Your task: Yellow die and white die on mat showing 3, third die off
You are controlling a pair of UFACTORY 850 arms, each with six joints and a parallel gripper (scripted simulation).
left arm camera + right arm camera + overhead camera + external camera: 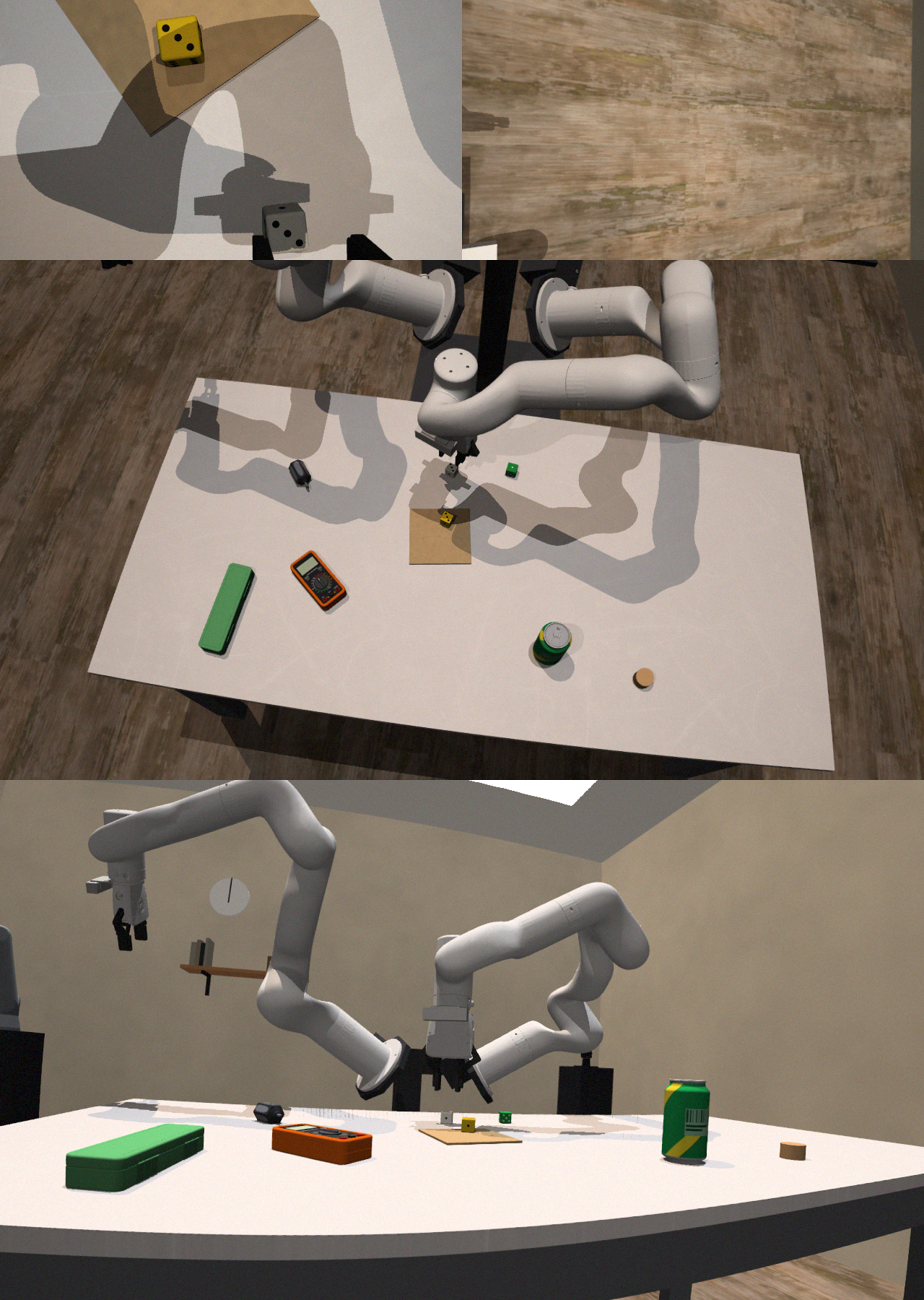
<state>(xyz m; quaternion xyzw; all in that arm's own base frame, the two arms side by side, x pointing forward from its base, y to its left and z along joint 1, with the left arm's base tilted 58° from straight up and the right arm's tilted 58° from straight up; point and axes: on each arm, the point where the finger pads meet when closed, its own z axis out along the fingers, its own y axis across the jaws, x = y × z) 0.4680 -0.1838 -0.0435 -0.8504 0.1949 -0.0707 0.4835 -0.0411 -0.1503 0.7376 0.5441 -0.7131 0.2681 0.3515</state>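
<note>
Right now my left hand is 8 cm above the white die. Also, from my left hand: green die (15 cm to the left, 8 cm below, 1 cm behind); tan mat (17 cm ahead, 9 cm below, 1 cm to the right); yellow die (14 cm ahead, 7 cm below).
</note>
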